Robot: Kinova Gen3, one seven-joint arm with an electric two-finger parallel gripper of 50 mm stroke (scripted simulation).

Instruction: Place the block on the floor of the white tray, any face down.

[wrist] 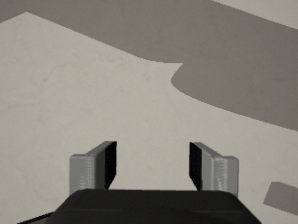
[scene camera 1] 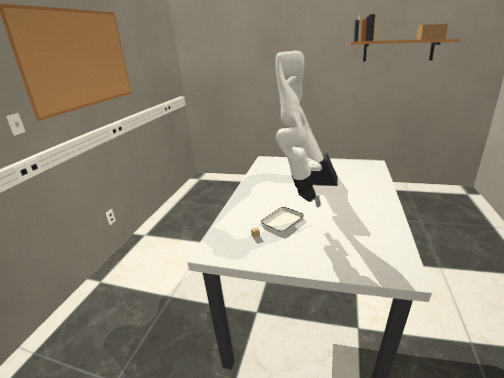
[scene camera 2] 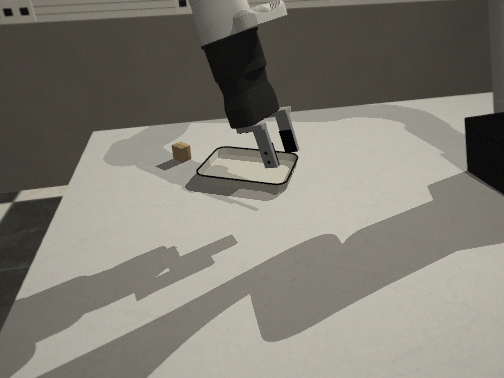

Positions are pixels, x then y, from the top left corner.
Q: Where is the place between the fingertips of my gripper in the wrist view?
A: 152, 158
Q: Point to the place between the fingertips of my gripper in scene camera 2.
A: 282, 158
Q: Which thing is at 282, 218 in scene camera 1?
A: A white tray.
